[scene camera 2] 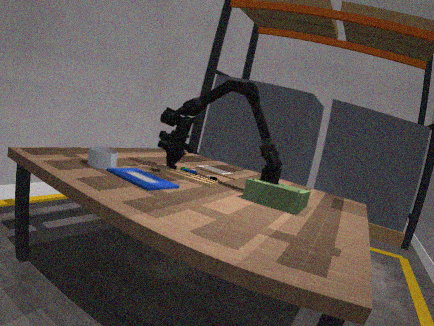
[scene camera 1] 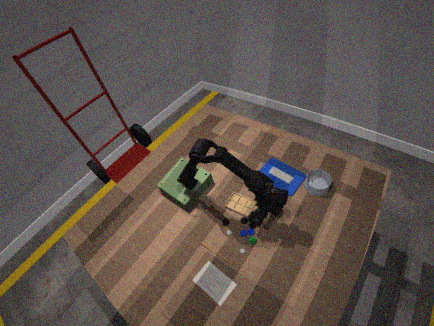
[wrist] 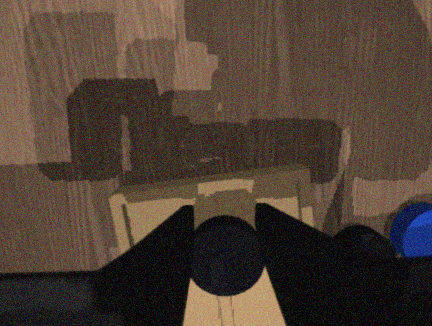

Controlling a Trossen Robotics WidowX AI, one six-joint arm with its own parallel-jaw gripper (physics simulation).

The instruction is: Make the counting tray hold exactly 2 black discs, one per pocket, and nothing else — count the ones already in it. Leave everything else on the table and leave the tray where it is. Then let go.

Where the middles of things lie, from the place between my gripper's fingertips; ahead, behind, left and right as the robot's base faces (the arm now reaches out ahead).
Now: the tan counting tray (wrist: 137, 210) 100 mm behind my hand and 20 mm below it.
